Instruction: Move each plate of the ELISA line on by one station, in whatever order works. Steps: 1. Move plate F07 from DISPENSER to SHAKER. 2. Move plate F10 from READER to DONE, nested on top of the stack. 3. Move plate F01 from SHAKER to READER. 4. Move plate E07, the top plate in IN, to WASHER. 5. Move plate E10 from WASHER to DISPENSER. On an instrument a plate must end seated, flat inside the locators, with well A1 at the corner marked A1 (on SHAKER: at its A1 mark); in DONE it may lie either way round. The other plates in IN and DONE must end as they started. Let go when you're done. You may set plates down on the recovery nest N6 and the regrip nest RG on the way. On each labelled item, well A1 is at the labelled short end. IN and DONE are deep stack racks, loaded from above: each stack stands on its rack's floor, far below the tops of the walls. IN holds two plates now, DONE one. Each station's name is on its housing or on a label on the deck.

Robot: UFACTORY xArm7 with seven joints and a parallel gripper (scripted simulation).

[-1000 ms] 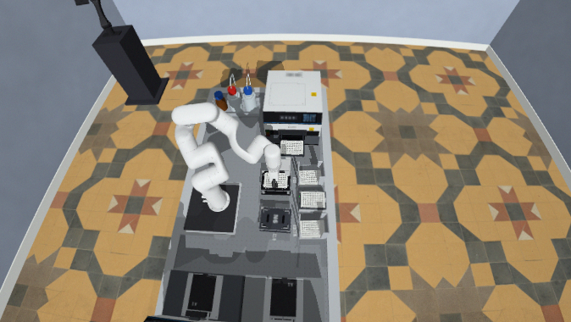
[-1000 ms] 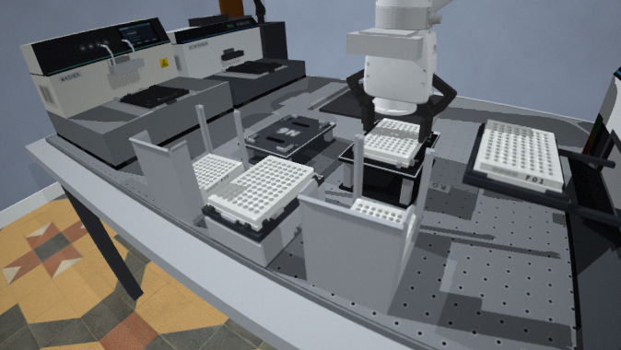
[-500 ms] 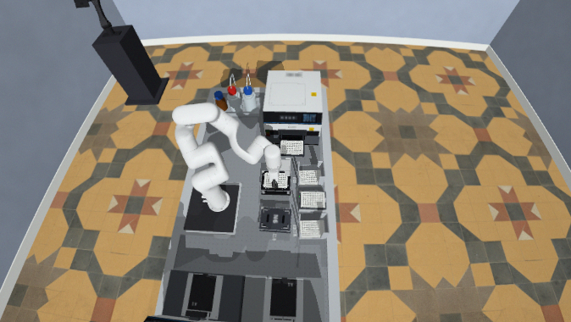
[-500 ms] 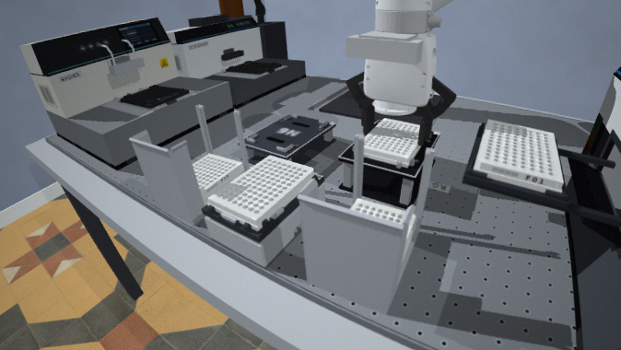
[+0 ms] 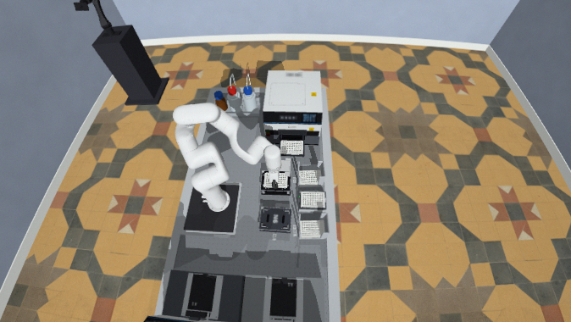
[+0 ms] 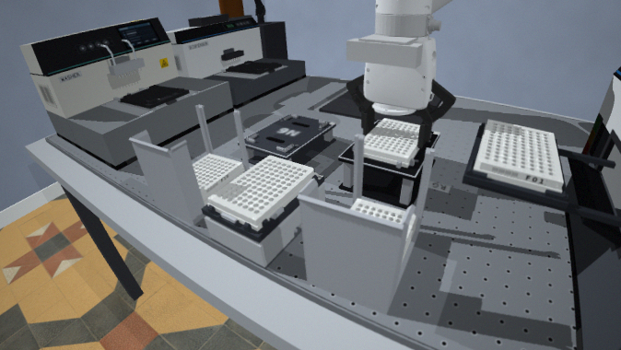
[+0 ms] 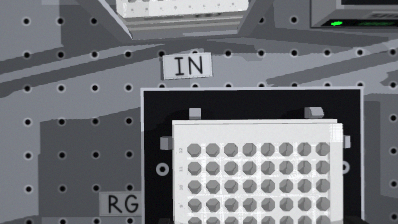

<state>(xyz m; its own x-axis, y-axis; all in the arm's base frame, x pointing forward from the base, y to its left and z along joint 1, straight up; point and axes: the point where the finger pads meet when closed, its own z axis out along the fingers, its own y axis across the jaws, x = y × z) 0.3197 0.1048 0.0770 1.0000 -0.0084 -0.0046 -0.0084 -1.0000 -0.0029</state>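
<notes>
Right now the RG nest is 2 cm below my hand. Also, from my hand: washer (6 cm ahead, 83 cm to the right, 2 cm above); dispenser (31 cm behind, 76 cm to the right, 1 cm above).
</notes>
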